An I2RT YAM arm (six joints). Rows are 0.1 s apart.
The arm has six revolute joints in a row. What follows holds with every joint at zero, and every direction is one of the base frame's.
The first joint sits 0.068 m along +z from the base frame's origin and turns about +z.
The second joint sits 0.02 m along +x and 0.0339 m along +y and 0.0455 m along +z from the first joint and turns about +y.
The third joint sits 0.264 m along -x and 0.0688 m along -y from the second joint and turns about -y.
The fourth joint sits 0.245 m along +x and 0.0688 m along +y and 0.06 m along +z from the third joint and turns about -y.
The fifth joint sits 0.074 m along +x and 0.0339 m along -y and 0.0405 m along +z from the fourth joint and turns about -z.
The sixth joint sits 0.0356 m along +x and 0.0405 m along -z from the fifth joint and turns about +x.
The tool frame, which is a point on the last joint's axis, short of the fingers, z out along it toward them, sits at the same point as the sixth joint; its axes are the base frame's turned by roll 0, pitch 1.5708 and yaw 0 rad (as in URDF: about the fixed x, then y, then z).
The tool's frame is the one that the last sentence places.
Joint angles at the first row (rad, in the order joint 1, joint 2, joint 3, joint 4, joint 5, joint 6):
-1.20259 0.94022 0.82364 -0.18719 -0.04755 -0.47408
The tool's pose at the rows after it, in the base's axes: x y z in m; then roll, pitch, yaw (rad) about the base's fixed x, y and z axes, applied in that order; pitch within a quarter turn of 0, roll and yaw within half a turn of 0:
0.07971, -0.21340, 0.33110, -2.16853, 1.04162, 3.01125
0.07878, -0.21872, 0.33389, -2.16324, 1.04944, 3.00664
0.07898, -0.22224, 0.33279, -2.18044, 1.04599, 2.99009
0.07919, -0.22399, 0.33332, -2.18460, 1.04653, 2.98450
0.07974, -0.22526, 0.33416, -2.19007, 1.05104, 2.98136
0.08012, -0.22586, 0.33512, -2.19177, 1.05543, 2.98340
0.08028, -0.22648, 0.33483, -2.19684, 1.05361, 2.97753
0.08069, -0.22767, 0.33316, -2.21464, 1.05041, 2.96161
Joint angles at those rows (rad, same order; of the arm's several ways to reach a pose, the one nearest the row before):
-1.22098 0.97708 0.85589 -0.16723 -0.04906 -0.46484
-1.23329 0.99705 0.87280 -0.15799 -0.05367 -0.46021
-1.23790 1.01238 0.87893 -0.15801 -0.05676 -0.46019
-1.23947 1.02007 0.88510 -0.15799 -0.05678 -0.45868
-1.23948 1.02622 0.89123 -0.15799 -0.05984 -0.45410
-1.23948 1.02929 0.89581 -0.15798 -0.06443 -0.45101
-1.23946 1.03234 0.89734 -0.15953 -0.06289 -0.45099
-1.23945 1.03849 0.89737 -0.16257 -0.06288 -0.44946

